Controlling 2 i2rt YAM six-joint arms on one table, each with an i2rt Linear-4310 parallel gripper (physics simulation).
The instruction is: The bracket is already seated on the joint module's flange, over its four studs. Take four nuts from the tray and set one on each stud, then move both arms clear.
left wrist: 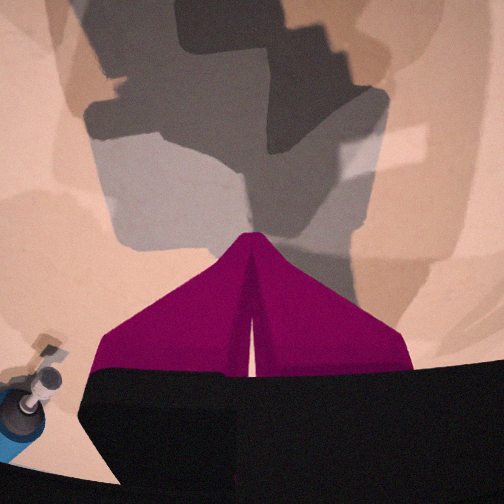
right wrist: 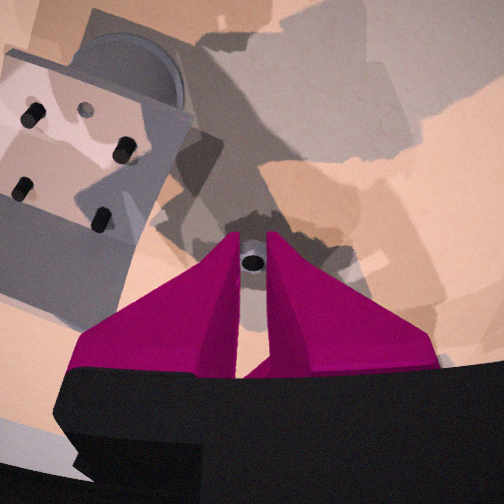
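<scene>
In the right wrist view my right gripper (right wrist: 253, 250) is shut on a small grey nut (right wrist: 253, 261) with a dark hole, held at the magenta fingertips above the table. The grey bracket (right wrist: 75, 165) sits up and to the left of it, over the round joint module (right wrist: 131, 67). Its four dark studs (right wrist: 32, 114) (right wrist: 124, 149) (right wrist: 22, 188) (right wrist: 101, 219) stand bare. In the left wrist view my left gripper (left wrist: 252, 240) is shut with nothing between its fingers, over a patch of grey shadow on the table.
A blue and grey fixture with a small peg (left wrist: 25, 405) shows at the lower left of the left wrist view. A pale grey edge (right wrist: 30, 450) shows at the lower left of the right wrist view. The nut tray is out of view.
</scene>
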